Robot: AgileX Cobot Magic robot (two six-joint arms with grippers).
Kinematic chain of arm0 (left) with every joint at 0, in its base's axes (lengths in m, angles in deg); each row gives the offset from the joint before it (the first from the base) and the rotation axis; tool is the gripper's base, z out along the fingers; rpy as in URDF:
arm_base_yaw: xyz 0 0 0.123 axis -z
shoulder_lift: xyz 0 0 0 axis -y
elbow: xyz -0.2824 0 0.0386 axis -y
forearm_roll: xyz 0.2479 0 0.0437 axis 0.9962 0 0.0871
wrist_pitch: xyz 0 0 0 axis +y
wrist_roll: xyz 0.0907 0 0.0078 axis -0.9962 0 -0.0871
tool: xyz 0 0 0 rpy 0 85 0
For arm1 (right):
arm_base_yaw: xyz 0 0 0.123 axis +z
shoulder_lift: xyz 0 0 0 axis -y
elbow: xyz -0.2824 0 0.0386 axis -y
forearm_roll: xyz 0.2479 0 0.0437 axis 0.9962 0 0.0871
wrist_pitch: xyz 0 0 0 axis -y
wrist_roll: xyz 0.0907 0 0.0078 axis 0.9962 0 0.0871
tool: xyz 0 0 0 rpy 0 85 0
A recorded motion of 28 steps. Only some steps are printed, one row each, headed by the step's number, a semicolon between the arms.
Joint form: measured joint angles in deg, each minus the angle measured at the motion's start. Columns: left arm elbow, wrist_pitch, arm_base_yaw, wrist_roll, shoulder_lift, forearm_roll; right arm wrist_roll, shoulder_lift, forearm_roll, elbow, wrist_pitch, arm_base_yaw.
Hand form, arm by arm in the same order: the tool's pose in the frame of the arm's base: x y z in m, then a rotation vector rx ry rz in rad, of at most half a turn. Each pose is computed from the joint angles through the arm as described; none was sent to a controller.
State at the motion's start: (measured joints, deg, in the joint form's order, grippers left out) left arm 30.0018 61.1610 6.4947 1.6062 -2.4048 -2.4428; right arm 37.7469 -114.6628 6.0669 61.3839 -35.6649 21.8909
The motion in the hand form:
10: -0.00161 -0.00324 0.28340 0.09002 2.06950 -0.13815; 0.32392 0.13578 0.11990 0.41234 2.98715 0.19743
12: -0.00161 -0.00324 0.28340 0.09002 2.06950 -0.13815; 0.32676 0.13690 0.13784 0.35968 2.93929 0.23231
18: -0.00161 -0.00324 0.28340 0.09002 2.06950 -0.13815; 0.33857 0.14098 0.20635 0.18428 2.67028 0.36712
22: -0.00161 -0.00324 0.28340 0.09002 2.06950 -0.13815; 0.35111 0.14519 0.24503 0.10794 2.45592 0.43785
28: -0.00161 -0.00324 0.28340 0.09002 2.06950 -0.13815; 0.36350 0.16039 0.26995 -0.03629 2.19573 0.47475
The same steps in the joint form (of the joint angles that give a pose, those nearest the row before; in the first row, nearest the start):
10: 0.00 0.00 0.00 0.00 0.00 0.00; -4.09 2.53 -0.82 1.13 -0.15 0.05
12: 0.00 0.00 0.00 0.00 0.00 0.00; -5.76 4.98 -0.83 1.88 -0.10 0.05
18: 0.00 0.00 0.00 0.00 0.00 0.00; -11.72 13.19 -0.83 5.07 5.06 0.05
22: 0.00 0.00 0.00 0.00 0.00 0.00; -14.83 15.78 -0.72 8.20 11.75 0.05
28: 0.00 0.00 0.00 0.00 0.00 0.00; -20.30 15.83 -1.22 9.94 24.55 1.70

